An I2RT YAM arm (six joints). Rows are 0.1 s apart.
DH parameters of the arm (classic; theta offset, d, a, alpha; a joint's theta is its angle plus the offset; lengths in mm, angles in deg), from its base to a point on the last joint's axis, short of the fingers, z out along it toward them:
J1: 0 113.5 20 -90
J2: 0 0 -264 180
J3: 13.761 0 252.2 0
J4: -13.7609 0 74 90
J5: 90 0 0 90
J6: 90 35.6 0 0
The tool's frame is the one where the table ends.
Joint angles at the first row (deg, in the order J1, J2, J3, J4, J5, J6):
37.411 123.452 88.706 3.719 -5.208 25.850
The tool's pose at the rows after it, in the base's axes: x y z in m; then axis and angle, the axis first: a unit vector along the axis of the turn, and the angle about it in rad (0 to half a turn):
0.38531 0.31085 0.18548 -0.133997 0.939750 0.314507 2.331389
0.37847 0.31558 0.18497 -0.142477 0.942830 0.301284 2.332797
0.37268 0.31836 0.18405 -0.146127 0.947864 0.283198 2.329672
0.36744 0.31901 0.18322 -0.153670 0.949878 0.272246 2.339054
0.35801 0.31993 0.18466 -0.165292 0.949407 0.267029 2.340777
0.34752 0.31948 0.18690 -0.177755 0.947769 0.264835 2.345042
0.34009 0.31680 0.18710 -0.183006 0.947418 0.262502 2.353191
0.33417 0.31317 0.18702 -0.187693 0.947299 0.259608 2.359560
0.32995 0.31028 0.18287 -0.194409 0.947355 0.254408 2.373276
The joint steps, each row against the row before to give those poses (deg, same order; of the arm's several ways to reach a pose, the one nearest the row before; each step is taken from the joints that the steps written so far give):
1.127 0.221 0.215 -0.584 0.235 -0.762
1.031 -0.373 -0.352 -0.947 1.457 -0.779
0.831 -0.392 -0.451 -0.964 2.064 -0.658
0.506 -0.560 -0.661 -1.035 0.655 -0.706
0.857 -1.405 -1.725 -0.091 0.503 -0.782
0.816 -1.795 -2.130 -0.003 0.106 -0.732
0.376 -1.436 -1.959 -0.006 0.000 -0.246
0.169 -1.314 -1.828 0.033 -0.040 -0.360
0.080 -0.557 -1.495 -0.034 -0.230 -0.588

